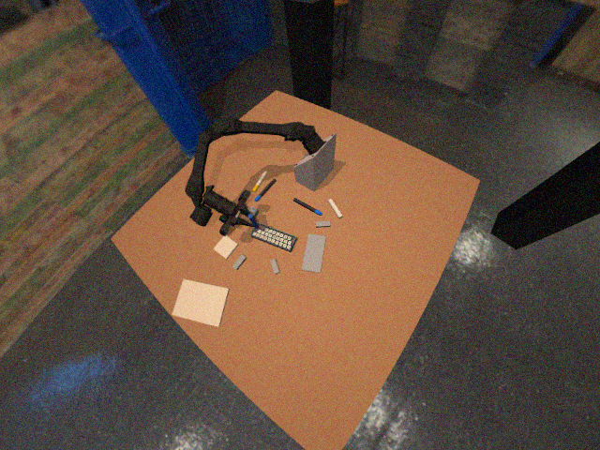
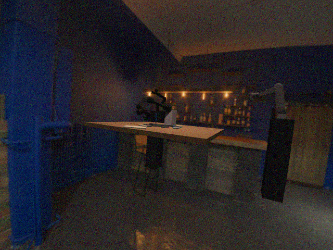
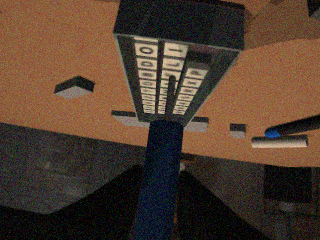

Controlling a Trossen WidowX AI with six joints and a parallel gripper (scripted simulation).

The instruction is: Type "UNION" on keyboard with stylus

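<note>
The stylus is 1 cm below my gripper tip. Round my gripper tip: grey slab 7 cm behind, 23 cm to the left, 8 cm below; small tan pad 14 cm ahead, 7 cm to the right, 8 cm below; large tan sheet 36 cm ahead, 1 cm to the left, 8 cm below.
</note>
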